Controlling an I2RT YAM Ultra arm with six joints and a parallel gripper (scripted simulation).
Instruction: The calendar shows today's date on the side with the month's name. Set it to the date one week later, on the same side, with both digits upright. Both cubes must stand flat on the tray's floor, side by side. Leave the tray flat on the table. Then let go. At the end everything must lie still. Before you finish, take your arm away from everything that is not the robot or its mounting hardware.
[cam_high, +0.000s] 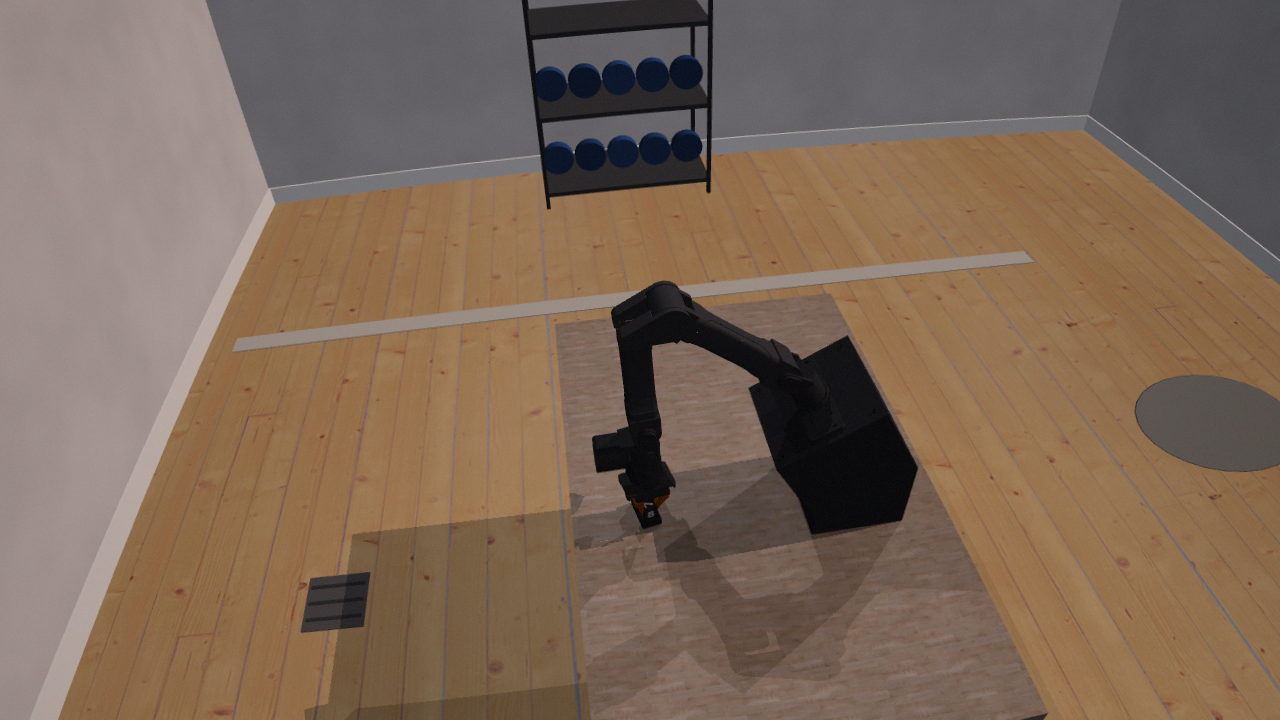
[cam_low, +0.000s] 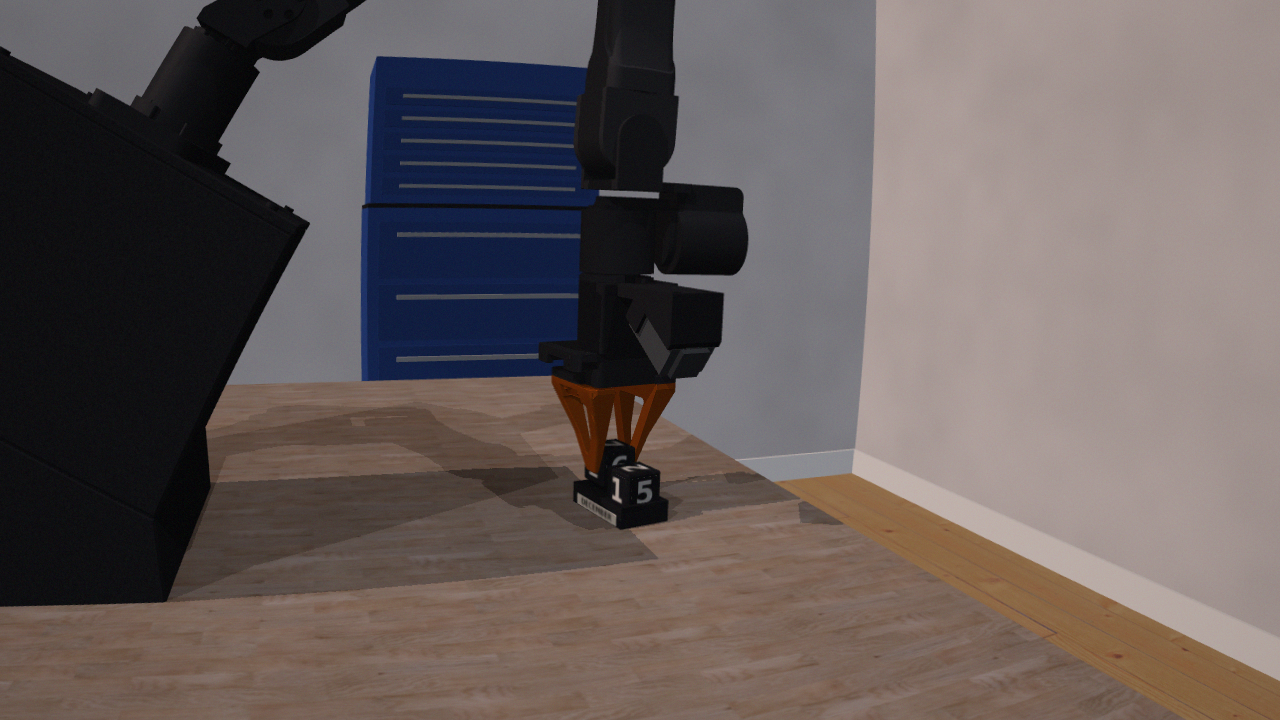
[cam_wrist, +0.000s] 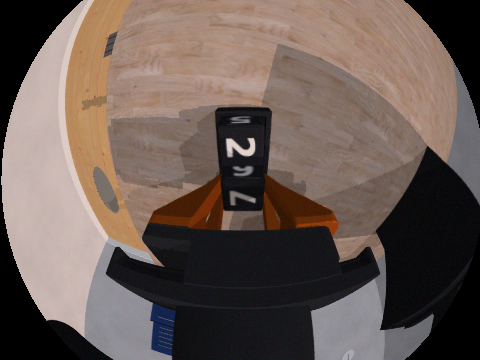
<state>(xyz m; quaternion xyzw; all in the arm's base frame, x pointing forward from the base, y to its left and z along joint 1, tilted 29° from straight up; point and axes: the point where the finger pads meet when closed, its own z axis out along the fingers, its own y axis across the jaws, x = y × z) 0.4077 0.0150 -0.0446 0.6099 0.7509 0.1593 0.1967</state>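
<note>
Now: the black tray 20 mm to the right of my hand and 30 mm below it.
</note>
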